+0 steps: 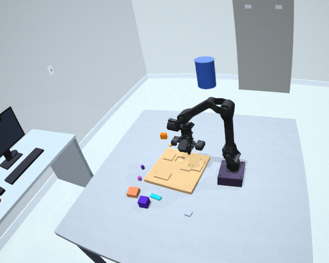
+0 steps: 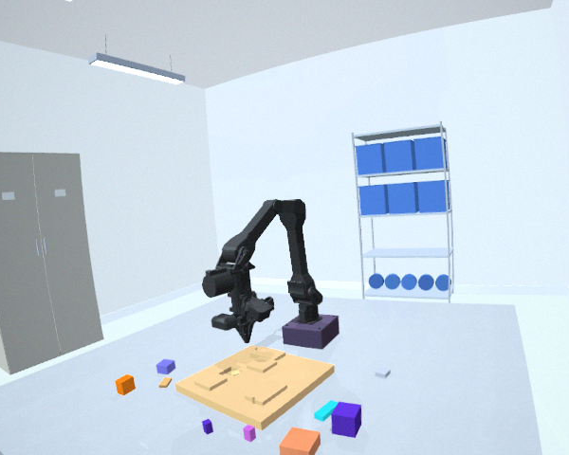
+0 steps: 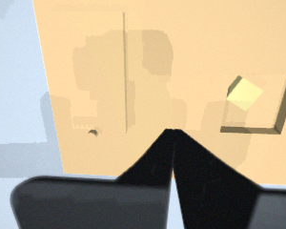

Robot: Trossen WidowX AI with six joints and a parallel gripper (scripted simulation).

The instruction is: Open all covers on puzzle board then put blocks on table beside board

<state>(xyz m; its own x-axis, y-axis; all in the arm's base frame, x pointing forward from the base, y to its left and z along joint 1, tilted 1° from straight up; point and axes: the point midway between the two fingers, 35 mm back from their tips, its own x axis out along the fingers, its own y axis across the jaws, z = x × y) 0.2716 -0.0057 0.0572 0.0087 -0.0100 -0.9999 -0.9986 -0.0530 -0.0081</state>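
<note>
Now: the puzzle board 60 mm to the left of my gripper tip, 60 mm below it and 30 mm ahead of it. Also, from my gripper tip: purple block (260 mm ahead, 140 mm to the left, 70 mm below); then lilac block (200 mm to the right, 150 mm ahead, 70 mm below); then cyan bar (300 mm to the left, 80 mm below, 60 mm ahead).
</note>
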